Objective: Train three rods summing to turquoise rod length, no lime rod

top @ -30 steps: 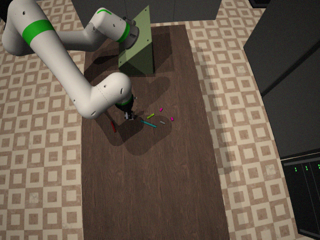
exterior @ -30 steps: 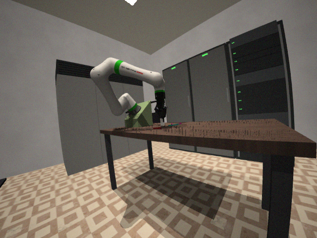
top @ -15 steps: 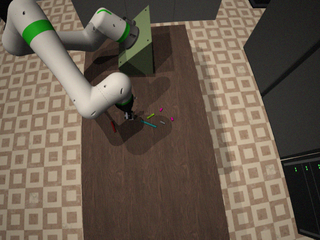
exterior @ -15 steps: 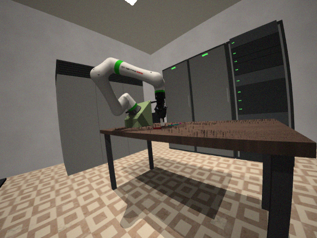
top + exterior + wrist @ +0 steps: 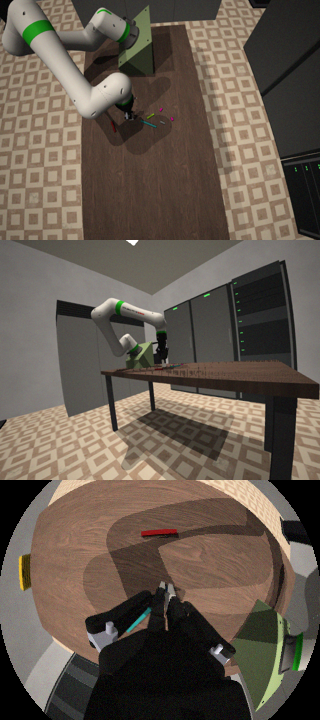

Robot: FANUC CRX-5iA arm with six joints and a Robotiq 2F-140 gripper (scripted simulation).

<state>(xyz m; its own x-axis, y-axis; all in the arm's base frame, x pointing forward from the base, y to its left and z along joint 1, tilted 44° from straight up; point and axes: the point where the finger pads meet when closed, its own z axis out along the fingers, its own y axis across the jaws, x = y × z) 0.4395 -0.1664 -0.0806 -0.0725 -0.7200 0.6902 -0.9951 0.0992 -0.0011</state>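
The lime rod is 120 mm to the left of my hand and 40 mm below it. Also, from my hand: small blue rod 30 mm below; then red rod 40 mm ahead, 110 mm to the right, 40 mm below; then turquoise rod 50 mm ahead, 100 mm to the left, 40 mm below.
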